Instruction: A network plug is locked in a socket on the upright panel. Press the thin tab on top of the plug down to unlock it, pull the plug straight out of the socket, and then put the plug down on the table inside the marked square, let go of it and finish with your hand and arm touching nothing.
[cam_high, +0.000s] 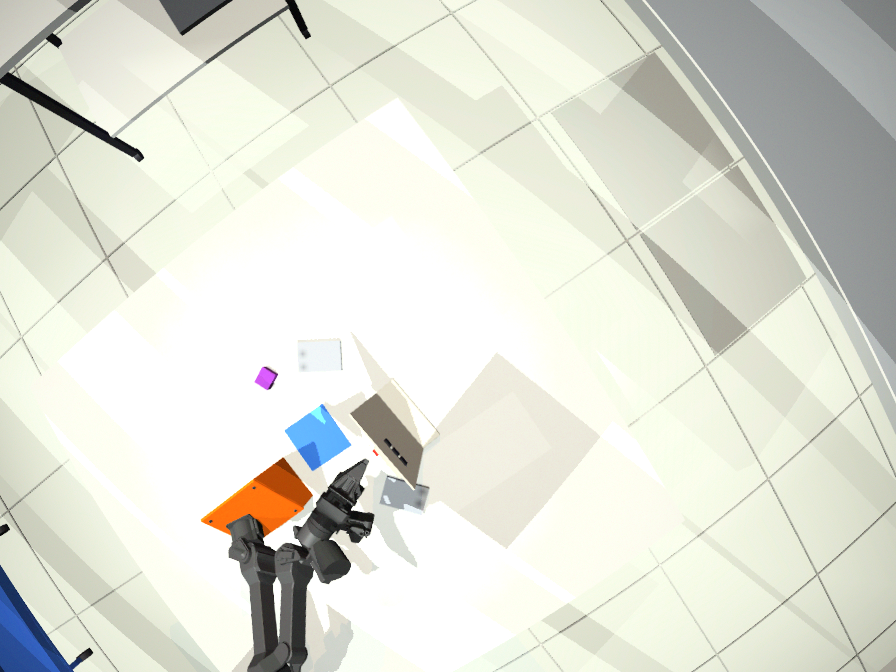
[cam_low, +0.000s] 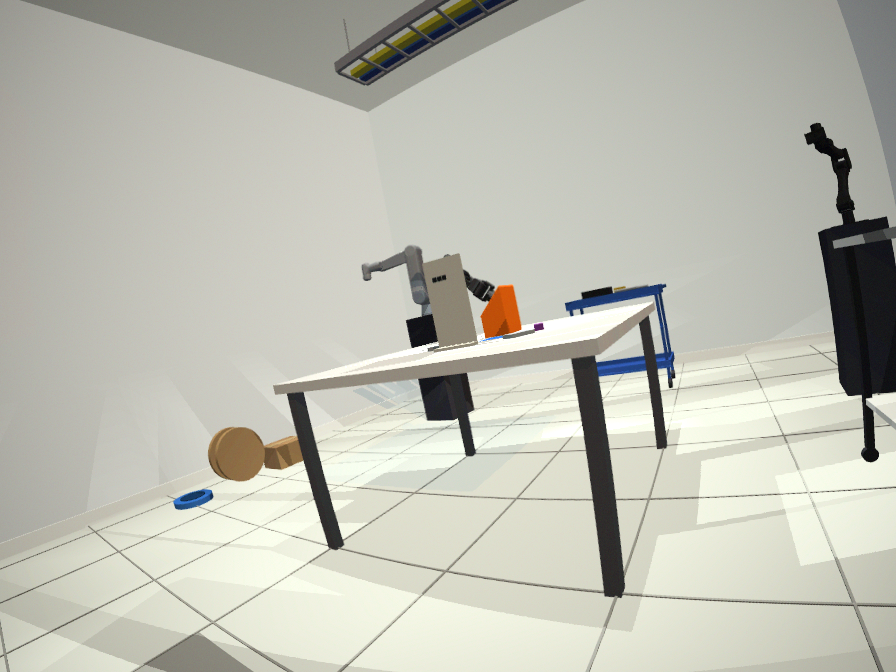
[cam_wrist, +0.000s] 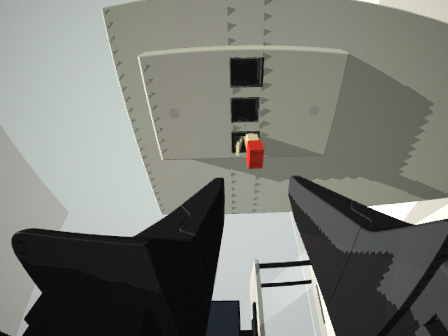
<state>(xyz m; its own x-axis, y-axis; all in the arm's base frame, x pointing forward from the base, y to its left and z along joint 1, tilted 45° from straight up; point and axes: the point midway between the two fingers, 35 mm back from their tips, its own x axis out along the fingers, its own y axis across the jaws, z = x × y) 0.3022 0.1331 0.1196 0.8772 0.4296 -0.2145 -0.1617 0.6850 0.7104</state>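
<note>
My gripper tip is now 40 mm short of the network plug and 10 mm to the right of it. Round my gripper tip: upright beige panel: 110 mm below, 60 mm ahead; blue marked square: 280 mm below, 150 mm behind, 60 mm to the left.
</note>
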